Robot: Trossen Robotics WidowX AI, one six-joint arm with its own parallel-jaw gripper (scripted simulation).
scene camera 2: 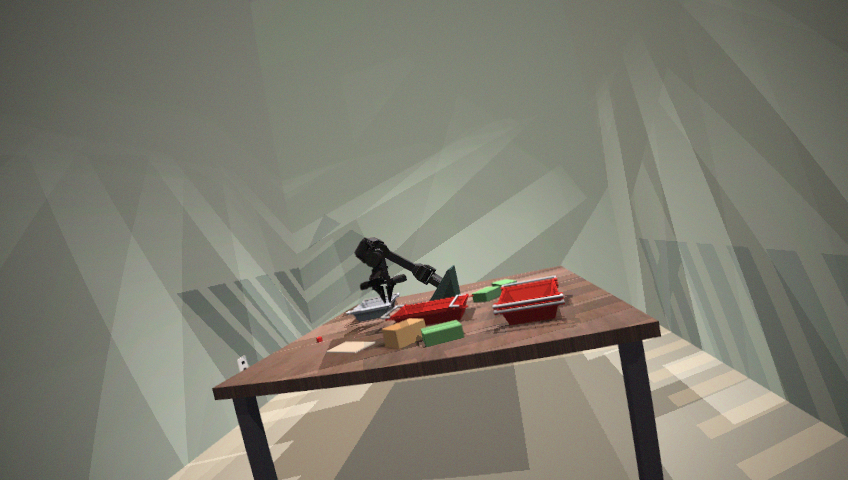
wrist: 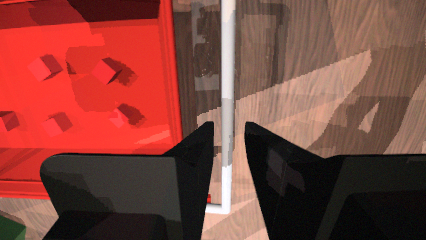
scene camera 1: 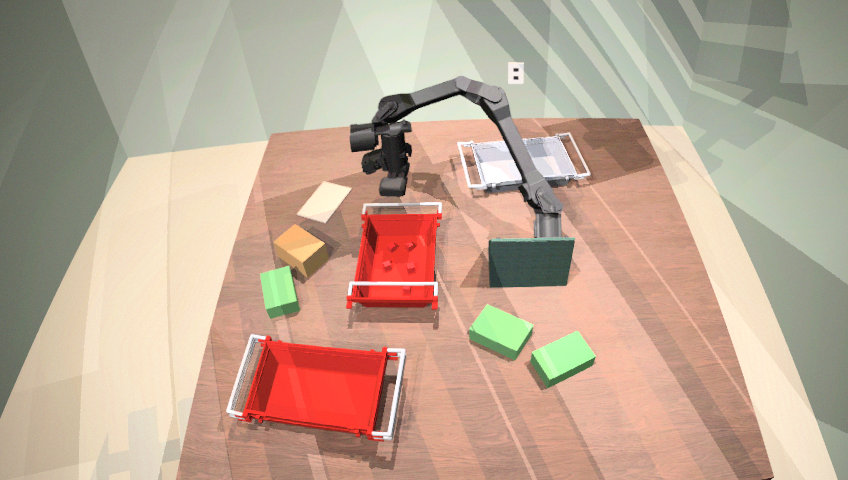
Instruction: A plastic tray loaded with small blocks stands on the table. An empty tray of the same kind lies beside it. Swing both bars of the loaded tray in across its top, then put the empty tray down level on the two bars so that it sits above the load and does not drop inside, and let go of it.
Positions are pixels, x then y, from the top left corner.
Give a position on a tan box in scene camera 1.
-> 304, 252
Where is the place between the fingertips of the gripper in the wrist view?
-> At 229, 129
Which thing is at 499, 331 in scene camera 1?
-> A green block.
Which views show the grey tray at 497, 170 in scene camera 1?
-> Scene camera 2 and scene camera 1 only.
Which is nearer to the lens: the grey tray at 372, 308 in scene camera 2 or the tan box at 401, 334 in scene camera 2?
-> The tan box.
